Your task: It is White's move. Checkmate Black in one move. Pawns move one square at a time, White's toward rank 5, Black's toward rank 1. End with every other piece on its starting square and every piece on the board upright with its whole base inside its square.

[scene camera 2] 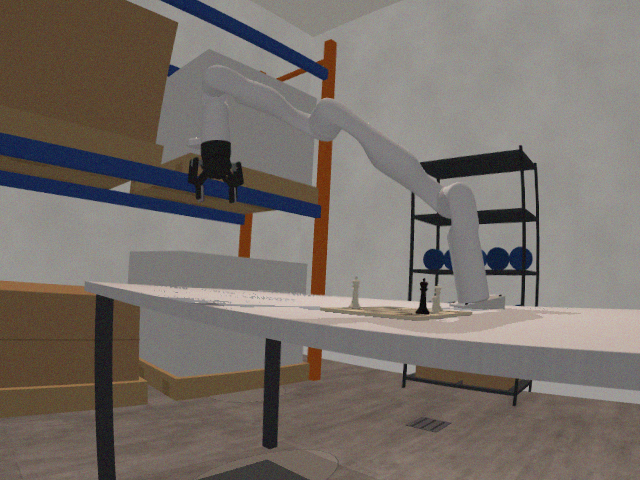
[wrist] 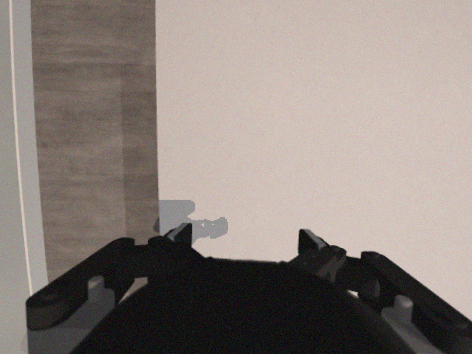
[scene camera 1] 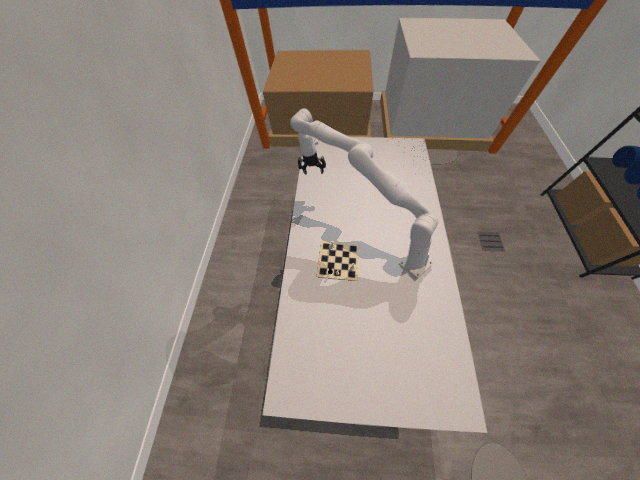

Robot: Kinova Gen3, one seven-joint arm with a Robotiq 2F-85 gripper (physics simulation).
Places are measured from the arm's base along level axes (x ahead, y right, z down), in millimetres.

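Pixels of known places: gripper, fingertip midpoint: point(scene camera 2: 217, 202) point(wrist: 244, 238) point(scene camera 1: 314, 173); arm's base at its link origin: point(scene camera 2: 473, 299) point(scene camera 1: 416, 261).
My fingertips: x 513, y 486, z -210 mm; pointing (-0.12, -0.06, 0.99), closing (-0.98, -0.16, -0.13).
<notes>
For each thing: its top centre in the pictures, then the offset to it from my fingertips. Level surfaces: height alone.
- small chessboard at its top centre: point(scene camera 2: 399, 310) point(scene camera 1: 338, 259) dz +225, dx -100, dy -435 mm
- tall white piece at its top centre: point(scene camera 2: 356, 276) point(scene camera 1: 332, 240) dz +161, dx -73, dy -349 mm
- black king at its top centre: point(scene camera 2: 424, 278) point(scene camera 1: 330, 267) dz +161, dx -50, dy -503 mm
- small pale shape at its top centre: point(scene camera 2: 435, 295) point(scene camera 1: 337, 270) dz +193, dx -87, dy -512 mm
- white table at its surface level: dz +232 mm
The small chessboard point(scene camera 1: 339, 260) point(scene camera 2: 382, 312) lies on the table. A tall white piece point(scene camera 1: 331, 245) point(scene camera 2: 355, 293) stands upright near its far edge. A black king point(scene camera 1: 330, 270) point(scene camera 2: 423, 296) stands upright near the opposite edge. Another white piece point(scene camera 1: 352, 267) point(scene camera 2: 437, 299) stands upright towards the arm's base. A small pale shape point(scene camera 1: 337, 272) beside the black king is too small to identify. My gripper point(scene camera 1: 313, 172) point(scene camera 2: 215, 200) point(wrist: 244, 238) is open and empty, high above the table's far left part, well away from the board. The board does not show in the wrist view.
The white table point(scene camera 1: 372, 356) point(scene camera 2: 516, 335) point(wrist: 320, 125) carries the arm's base point(scene camera 1: 417, 268), to the right of the board in scene camera 1. The table's left edge runs near the gripper. Large boxes point(scene camera 1: 320, 72) stand beyond the far end, below an orange and blue rack point(scene camera 1: 248, 77).
</notes>
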